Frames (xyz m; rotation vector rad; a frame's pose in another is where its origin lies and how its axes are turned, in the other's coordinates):
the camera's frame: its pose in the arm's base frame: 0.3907 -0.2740 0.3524 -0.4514 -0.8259 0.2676
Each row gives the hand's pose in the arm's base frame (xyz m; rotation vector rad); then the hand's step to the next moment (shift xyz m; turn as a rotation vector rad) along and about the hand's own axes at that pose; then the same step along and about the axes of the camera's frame.
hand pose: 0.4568 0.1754 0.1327 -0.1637 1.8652 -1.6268
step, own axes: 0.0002 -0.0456 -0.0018 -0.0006 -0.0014 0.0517
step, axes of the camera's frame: 0.0135 -0.0272 0.0341 0.0012 -0.0398 -0.0330
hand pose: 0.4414 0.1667 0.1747 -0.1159 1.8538 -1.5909
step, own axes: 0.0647 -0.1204 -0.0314 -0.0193 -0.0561 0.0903
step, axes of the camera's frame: -0.0325 -0.0636 0.1207 0.0332 -0.1005 -0.0219
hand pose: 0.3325 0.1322 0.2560 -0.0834 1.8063 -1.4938
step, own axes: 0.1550 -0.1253 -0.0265 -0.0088 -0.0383 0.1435
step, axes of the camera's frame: -0.1336 -0.0872 0.1224 0.0229 -0.1292 -0.0701
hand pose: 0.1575 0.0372 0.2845 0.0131 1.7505 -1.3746
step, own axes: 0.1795 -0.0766 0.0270 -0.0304 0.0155 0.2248
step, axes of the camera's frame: -0.1745 -0.0869 0.0287 0.0507 -0.1493 -0.1639
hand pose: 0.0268 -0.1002 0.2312 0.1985 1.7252 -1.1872
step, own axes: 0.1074 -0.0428 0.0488 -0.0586 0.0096 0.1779
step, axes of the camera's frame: -0.1095 -0.0553 -0.0265 0.0733 -0.1230 -0.1211
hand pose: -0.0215 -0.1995 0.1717 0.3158 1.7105 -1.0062
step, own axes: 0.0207 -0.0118 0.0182 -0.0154 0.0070 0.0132
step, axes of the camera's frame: -0.0219 -0.0159 -0.0129 0.0180 -0.0070 -0.0094
